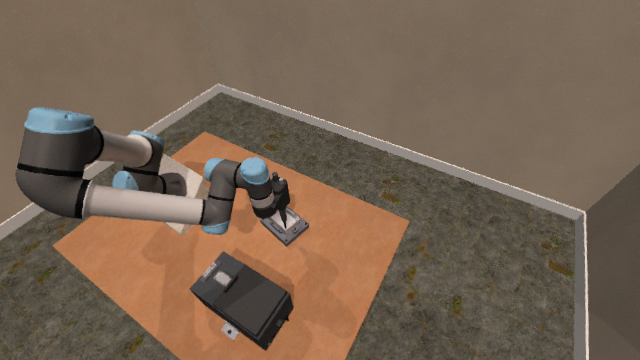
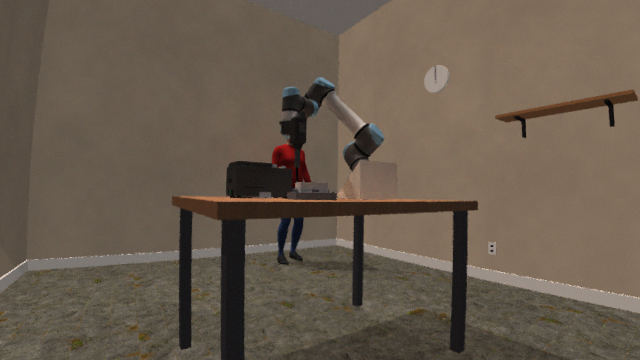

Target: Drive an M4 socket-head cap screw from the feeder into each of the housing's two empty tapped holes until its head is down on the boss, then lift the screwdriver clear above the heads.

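The screwdriver (image 1: 285, 226) (image 2: 297, 180) points down, with its thin bit at the light housing. The bit tip is on or close above the housing's top; contact cannot be told. Whether a screw is on the bit is too small to see. The light grey housing (image 1: 295, 218) (image 2: 312, 187) sits on a dark grey base plate (image 1: 287, 242) (image 2: 322, 196) on the table. Its tapped holes and any screw heads are too small to make out. The black feeder (image 1: 255, 295) (image 2: 257, 181) stands on the table, apart from the housing, with a light plate (image 1: 223, 278) on top.
A small light bracket (image 1: 230, 330) (image 2: 265, 194) lies at the feeder's side. A pale block (image 1: 172, 167) (image 2: 377, 180) stands at the arm's base. The wooden table (image 1: 360, 235) (image 2: 350, 208) carries everything. A person in red (image 2: 283, 154) stands behind the table.
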